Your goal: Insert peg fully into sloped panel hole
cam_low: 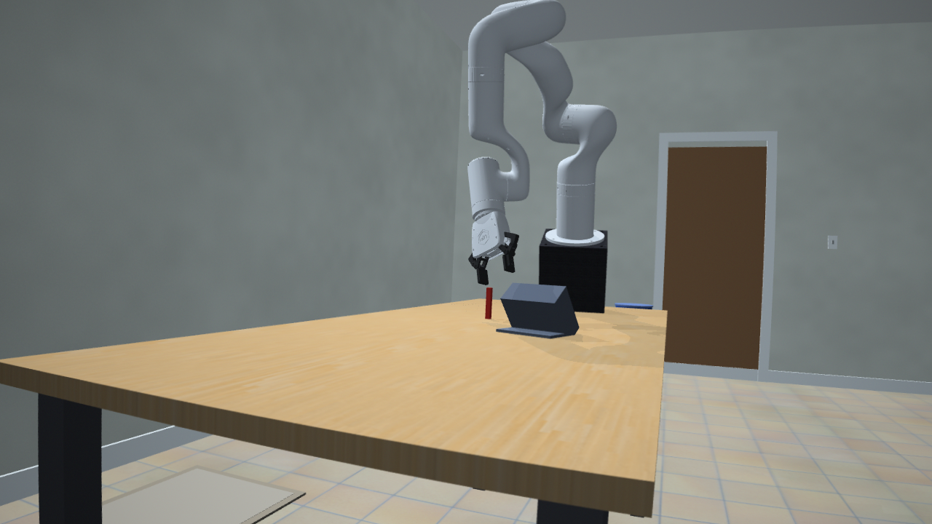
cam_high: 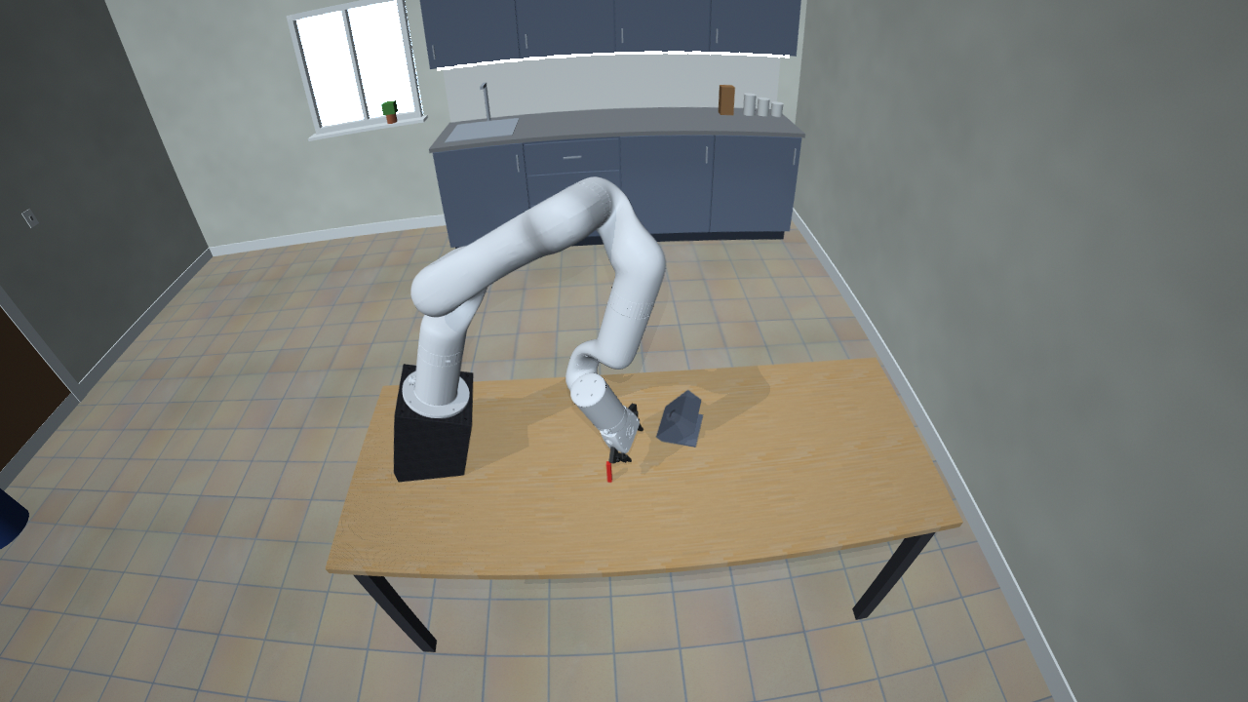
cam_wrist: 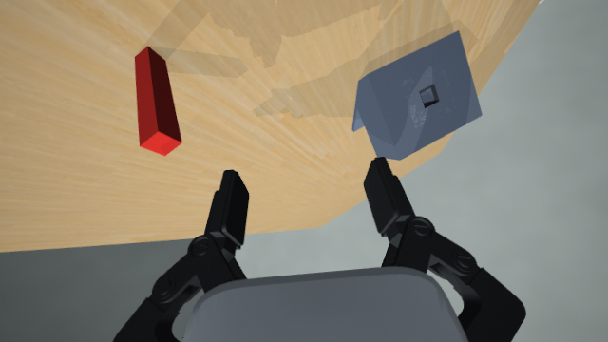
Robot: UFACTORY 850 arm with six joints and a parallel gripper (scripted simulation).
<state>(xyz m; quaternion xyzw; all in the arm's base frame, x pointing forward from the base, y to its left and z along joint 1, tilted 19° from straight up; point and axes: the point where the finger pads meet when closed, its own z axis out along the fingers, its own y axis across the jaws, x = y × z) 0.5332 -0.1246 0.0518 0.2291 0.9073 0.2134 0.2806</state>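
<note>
My gripper is now 60 mm past the red peg, 30 mm to the left of it and 80 mm above it. From my hand the other things lie so: flat panel foot (180 mm ahead, 130 mm to the left, 110 mm below).
</note>
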